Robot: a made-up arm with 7 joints.
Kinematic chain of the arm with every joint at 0, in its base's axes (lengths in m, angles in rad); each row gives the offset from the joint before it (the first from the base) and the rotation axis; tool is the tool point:
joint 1: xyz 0 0 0.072 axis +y
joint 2: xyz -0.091 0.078 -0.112 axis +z
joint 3: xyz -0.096 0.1 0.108 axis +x
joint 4: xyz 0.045 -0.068 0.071 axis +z
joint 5: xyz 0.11 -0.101 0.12 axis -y
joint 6: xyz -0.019 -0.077 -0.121 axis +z
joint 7: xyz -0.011 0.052 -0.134 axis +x
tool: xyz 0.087 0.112 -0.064
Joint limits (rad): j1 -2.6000..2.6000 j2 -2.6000..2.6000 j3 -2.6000..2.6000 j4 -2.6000..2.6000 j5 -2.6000..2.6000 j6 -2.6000..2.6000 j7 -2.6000..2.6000
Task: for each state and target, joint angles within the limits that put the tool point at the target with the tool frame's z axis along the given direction. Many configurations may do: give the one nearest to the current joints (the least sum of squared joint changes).
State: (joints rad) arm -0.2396 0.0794 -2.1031 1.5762 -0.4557 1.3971 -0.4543
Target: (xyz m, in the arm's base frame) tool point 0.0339 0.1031 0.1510 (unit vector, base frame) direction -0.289 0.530 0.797
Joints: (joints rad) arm 0.2770 0.8254 -1.2225 2.0703 -0.4456 1.3761 -0.8447
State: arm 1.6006 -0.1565 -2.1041 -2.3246 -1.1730 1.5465 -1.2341
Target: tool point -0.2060 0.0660 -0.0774 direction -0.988 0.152 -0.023
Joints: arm 1.0415 -0.1325 -2.6000 -2.6000 -1.2324 2.2827 -1.0694
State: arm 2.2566 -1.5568 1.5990 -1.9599 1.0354 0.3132 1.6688
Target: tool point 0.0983 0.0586 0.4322 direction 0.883 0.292 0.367
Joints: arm 2.5222 -0.7631 1.2058 -1.7332 1.3619 0.5129 1.5661
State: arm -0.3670 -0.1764 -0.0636 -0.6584 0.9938 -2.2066 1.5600
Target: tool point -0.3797 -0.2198 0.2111 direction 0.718 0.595 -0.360
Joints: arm -0.6534 0.2224 -0.4712 -0.9889 1.3342 -2.6000 1.2872
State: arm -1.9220 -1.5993 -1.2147 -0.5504 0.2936 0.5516 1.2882
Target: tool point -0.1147 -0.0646 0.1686 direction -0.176 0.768 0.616
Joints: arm -1.4132 -1.2074 -1.6942 -0.3278 0.7212 0.4339 0.6020
